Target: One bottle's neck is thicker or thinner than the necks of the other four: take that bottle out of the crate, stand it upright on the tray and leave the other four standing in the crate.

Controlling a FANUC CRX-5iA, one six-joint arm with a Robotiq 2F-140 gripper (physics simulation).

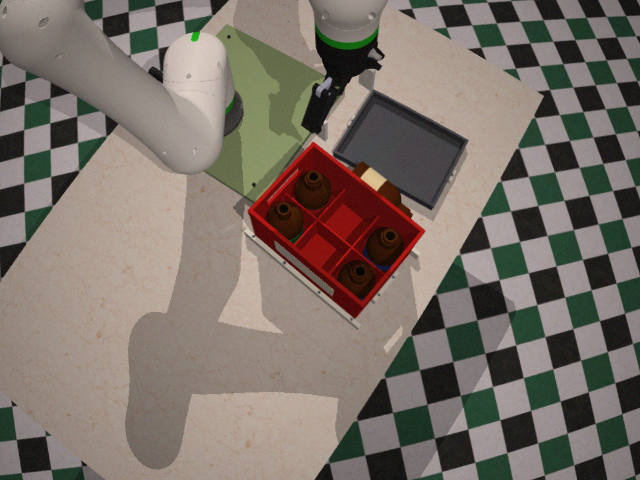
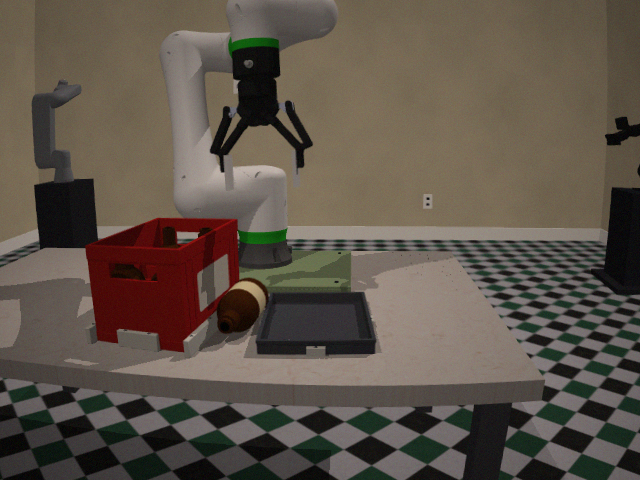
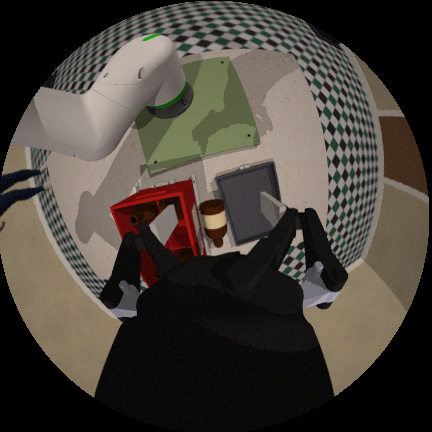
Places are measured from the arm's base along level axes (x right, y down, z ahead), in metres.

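Pixels of known places: gripper, fingertip midpoint: (image 1: 343,110) (image 2: 262,188) (image 3: 217,206); arm's base at its link origin: (image 2: 263,261) (image 3: 168,97).
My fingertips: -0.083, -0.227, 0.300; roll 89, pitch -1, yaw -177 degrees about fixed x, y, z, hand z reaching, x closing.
For each thing: its top centre in the pictures, then the offset to it from my fingertips, as dx, dy, dz. "*": a spot on its surface instead.
- brown bottle with a cream label, top centre: (image 2: 237,289) (image 1: 383,190) (image 3: 215,231) +0.018, +0.164, +0.132
- red crate at its top centre: (image 1: 337,220) (image 2: 166,231) (image 3: 158,253) +0.159, +0.065, +0.112
- dark grey tray at a spot on its surface: (image 2: 315,320) (image 1: 394,146) * -0.114, +0.235, +0.080
A brown bottle with a cream label (image 1: 373,178) (image 2: 241,305) (image 3: 215,220) lies on its side on the table between the red crate (image 1: 261,223) (image 2: 134,310) (image 3: 191,210) and the dark grey tray (image 1: 403,149) (image 2: 315,320) (image 3: 242,200). The tray is empty. Four brown bottles (image 1: 312,191) (image 1: 285,219) (image 1: 384,245) (image 1: 356,279) stand in the crate's end compartments; the two middle compartments are empty. I cannot tell any clear difference in neck thickness. My gripper (image 1: 345,103) (image 2: 262,180) (image 3: 217,206) is open and empty, high above the table.
The arm's base stands on a green plate (image 1: 253,149) (image 2: 320,268) (image 3: 200,115) behind the crate and tray. Small pale blocks edge the crate and tray. The crate's walls rise well above the lying bottle and the low tray rim.
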